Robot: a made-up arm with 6 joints.
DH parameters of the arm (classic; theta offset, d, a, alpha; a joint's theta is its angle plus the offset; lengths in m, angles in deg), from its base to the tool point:
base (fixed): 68.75 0 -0.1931 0
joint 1: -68.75 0.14 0.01 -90
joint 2: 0 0.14 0.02 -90
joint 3: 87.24 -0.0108 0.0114 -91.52
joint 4: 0 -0.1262 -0.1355 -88.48
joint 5: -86.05 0 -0.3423 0
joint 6: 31.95 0 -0.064 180
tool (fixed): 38.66 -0.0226 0 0
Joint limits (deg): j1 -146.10..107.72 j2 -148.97..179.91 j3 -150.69..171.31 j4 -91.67..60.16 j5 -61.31..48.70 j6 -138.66..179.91
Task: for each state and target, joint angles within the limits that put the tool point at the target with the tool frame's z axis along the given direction. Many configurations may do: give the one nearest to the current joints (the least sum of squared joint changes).
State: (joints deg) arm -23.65 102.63 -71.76 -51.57 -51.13 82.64
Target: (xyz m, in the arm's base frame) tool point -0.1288 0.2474 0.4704 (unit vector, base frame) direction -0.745 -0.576 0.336
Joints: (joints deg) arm 19.23 90.30 -129.60 -26.50 -19.84 83.96
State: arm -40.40 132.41 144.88 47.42 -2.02 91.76
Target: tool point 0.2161 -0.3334 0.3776 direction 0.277 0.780 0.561
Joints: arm -30.56 146.63 171.31 56.28 -29.76 86.27
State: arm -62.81 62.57 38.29 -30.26 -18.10 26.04
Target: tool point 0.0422 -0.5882 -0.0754 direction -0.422 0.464 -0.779
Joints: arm -71.02 31.14 22.92 15.31 -34.14 32.83
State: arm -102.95 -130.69 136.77 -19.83 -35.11 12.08
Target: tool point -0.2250 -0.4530 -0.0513 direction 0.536 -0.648 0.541
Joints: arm -56.71 -132.05 123.18 10.56 -31.50 17.72
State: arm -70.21 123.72 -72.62 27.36 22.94 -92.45
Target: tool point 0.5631 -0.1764 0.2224 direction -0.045 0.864 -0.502
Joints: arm -116.44 112.68 -56.95 59.91 48.70 -121.44
